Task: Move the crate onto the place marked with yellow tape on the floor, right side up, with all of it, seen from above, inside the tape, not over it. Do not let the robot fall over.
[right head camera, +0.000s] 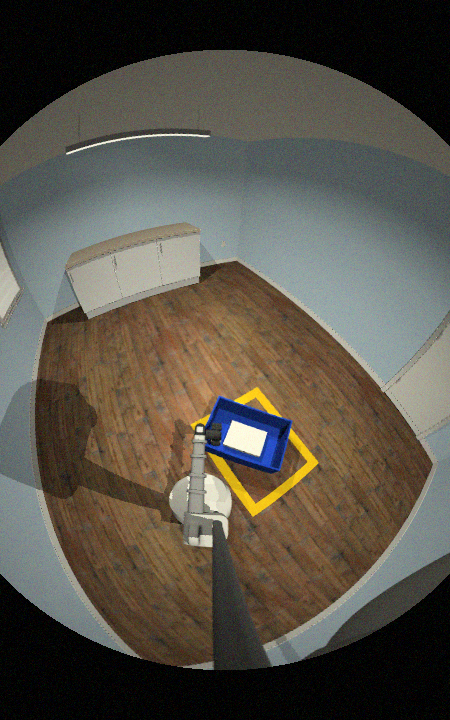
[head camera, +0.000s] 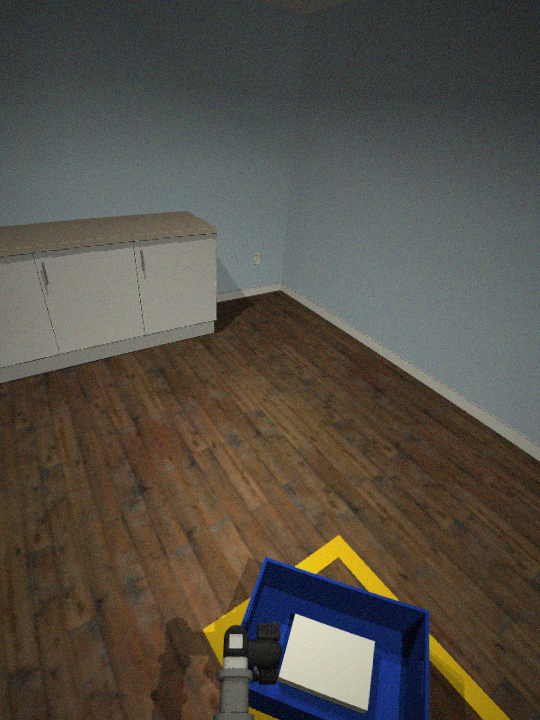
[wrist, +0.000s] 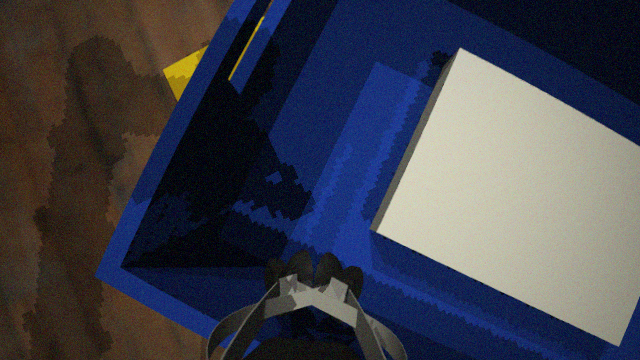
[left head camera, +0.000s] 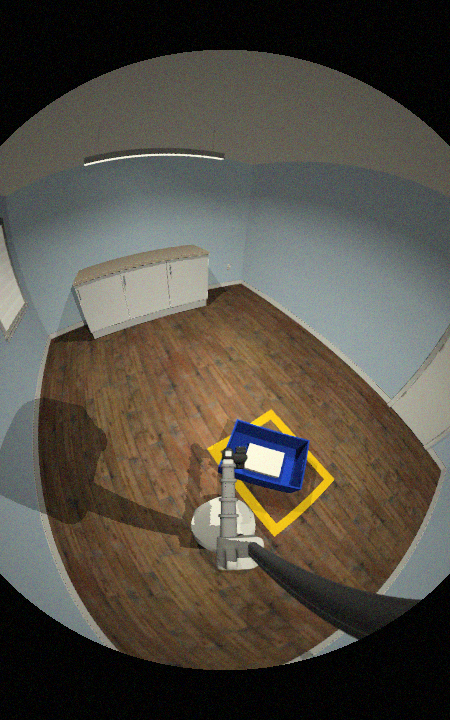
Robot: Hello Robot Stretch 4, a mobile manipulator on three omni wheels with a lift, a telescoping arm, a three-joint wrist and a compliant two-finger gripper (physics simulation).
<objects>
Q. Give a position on a white cabinet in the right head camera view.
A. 116,271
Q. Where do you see a yellow tape square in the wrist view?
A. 178,75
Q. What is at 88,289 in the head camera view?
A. A white cabinet.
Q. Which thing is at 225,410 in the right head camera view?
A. A blue crate.
</objects>
